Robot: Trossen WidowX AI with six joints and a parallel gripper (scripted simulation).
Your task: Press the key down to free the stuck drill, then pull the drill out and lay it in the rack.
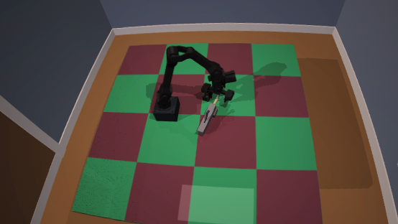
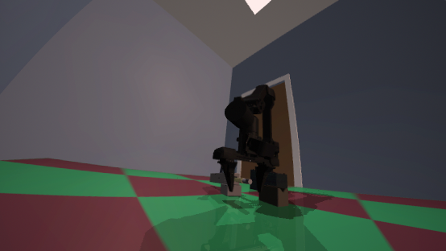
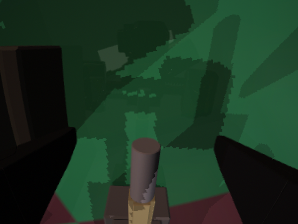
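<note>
Now: the drill 20 mm behind my gripper tip, 50 mm to the right of it and 20 mm above it. The rest, counted from my gripper tip: key (70 mm behind, 150 mm to the right, 60 mm above); grey holder block (60 mm behind, 140 mm to the right, 10 mm above); dark rack (70 mm behind, 50 mm to the left).
</note>
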